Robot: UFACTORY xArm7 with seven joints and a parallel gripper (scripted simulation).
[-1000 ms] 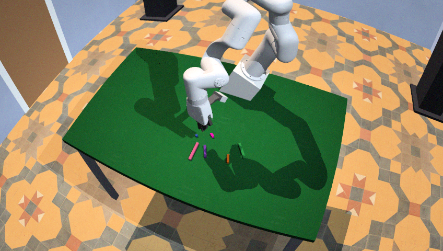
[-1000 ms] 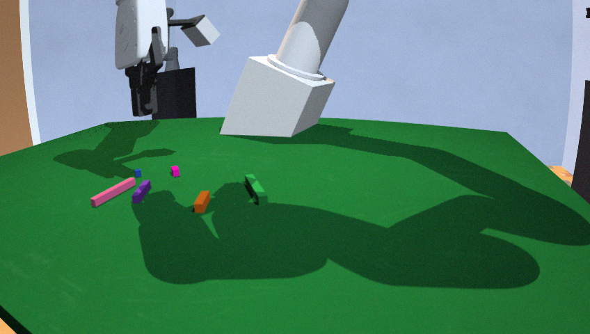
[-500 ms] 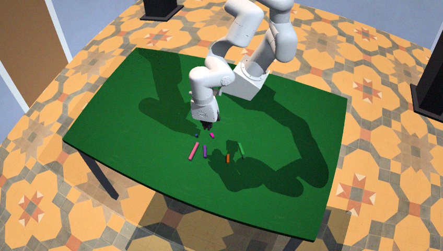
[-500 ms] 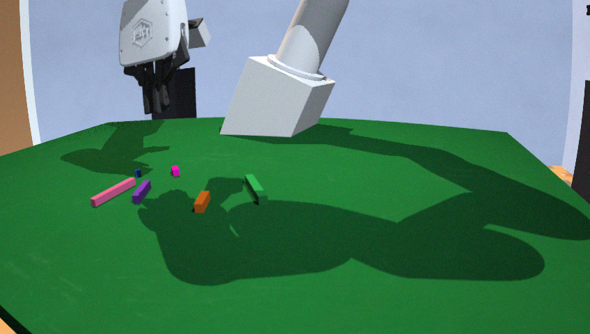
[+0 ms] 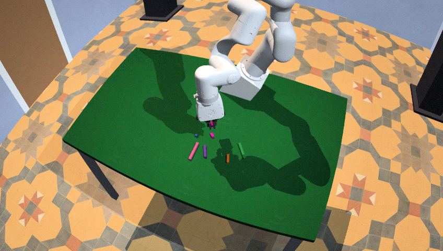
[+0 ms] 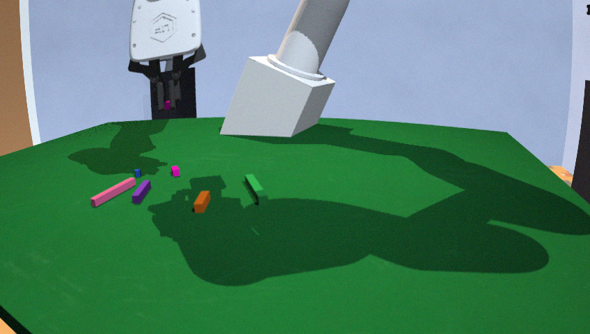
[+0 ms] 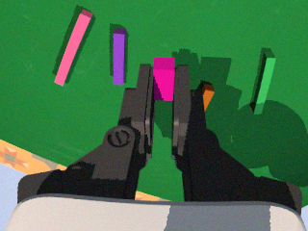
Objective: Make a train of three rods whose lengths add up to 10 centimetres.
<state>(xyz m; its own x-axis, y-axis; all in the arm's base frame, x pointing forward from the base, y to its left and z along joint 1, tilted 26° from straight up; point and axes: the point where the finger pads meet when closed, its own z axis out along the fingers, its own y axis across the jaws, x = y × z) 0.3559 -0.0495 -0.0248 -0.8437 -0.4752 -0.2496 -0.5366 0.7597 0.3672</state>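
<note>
Right now the magenta rod is 20 mm behind my hand, 20 mm to the right of it and 120 mm below it. Also, from my hand: purple rod: 60 mm ahead, 10 mm to the right, 120 mm below; pink rod: 80 mm ahead, 60 mm to the right, 120 mm below; blue rod: 80 mm to the right, 120 mm below.
</note>
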